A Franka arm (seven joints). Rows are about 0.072 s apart.
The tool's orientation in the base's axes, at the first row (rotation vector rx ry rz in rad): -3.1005 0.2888 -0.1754
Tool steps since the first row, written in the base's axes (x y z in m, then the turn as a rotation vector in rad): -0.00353 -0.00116 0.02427 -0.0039 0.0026 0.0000; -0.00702 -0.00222 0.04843 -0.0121 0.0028 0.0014; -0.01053 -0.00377 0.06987 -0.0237 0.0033 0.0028; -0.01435 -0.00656 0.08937 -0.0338 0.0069 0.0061; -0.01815 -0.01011 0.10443 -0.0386 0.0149 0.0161; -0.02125 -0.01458 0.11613 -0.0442 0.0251 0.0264; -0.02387 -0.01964 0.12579 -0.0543 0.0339 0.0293; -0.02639 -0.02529 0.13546 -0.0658 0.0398 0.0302; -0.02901 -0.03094 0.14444 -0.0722 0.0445 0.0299; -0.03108 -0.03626 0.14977 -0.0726 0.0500 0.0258; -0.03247 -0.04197 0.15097 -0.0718 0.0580 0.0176
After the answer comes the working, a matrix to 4 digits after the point.
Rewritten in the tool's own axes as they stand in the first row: -0.00057 0.00098 -0.02453 -0.0043 -0.0018 -0.0004; -0.00113 0.00187 -0.04894 -0.0122 -0.0006 -0.0027; -0.00192 0.00332 -0.07066 -0.0234 0.0010 -0.0054; -0.00299 0.00612 -0.09050 -0.0336 -0.0008 -0.0098; -0.00439 0.00980 -0.10593 -0.0387 -0.0081 -0.0202; -0.00531 0.01438 -0.11796 -0.0449 -0.0175 -0.0310; -0.00587 0.01951 -0.12792 -0.0561 -0.0244 -0.0349; -0.00622 0.02520 -0.13788 -0.0683 -0.0281 -0.0370; -0.00675 0.03094 -0.14717 -0.0755 -0.0315 -0.0374; -0.00720 0.03637 -0.15277 -0.0773 -0.0367 -0.0333; -0.00737 0.04219 -0.15419 -0.0789 -0.0444 -0.0250
The tool's axes in the first row as the columns of a matrix, in the base's axes (rounded; the answer above uses it unrounded):
0.9765 -0.1828 0.1139
-0.1854 -0.9826 0.0122
0.1097 -0.0330 -0.9934

